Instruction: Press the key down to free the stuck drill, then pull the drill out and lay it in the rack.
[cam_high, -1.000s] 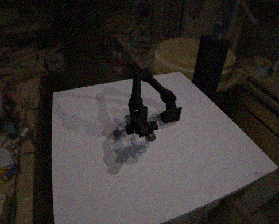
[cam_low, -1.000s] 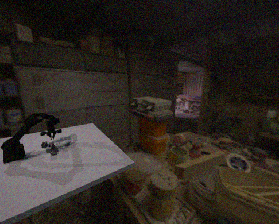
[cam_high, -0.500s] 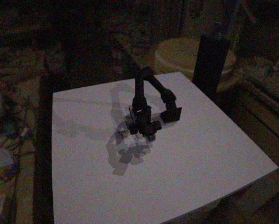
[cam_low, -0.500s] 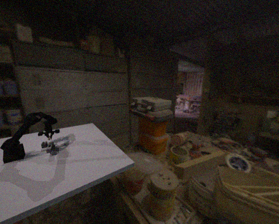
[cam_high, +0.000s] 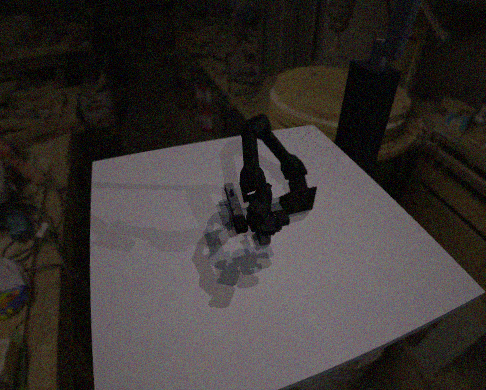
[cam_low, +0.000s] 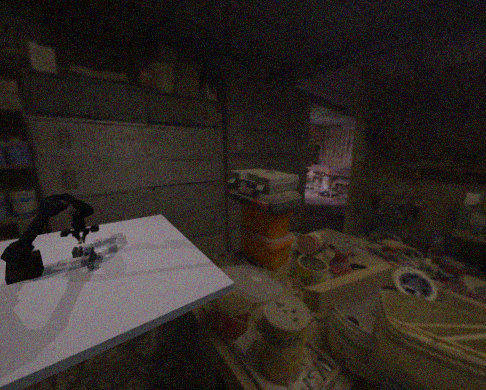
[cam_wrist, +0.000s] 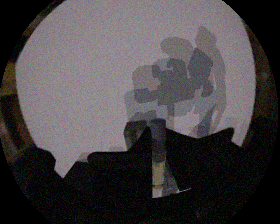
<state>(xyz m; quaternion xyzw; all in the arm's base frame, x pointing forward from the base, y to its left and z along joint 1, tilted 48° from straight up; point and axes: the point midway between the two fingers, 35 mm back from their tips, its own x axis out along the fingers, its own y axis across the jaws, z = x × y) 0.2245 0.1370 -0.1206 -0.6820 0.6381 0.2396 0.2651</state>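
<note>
My gripper tip is 3 cm past the slotted rack, 4 cm to the left of it and 3 cm above it. Round my gripper tip: thin dark drill (5 cm ahead, 24 cm to the right).
</note>
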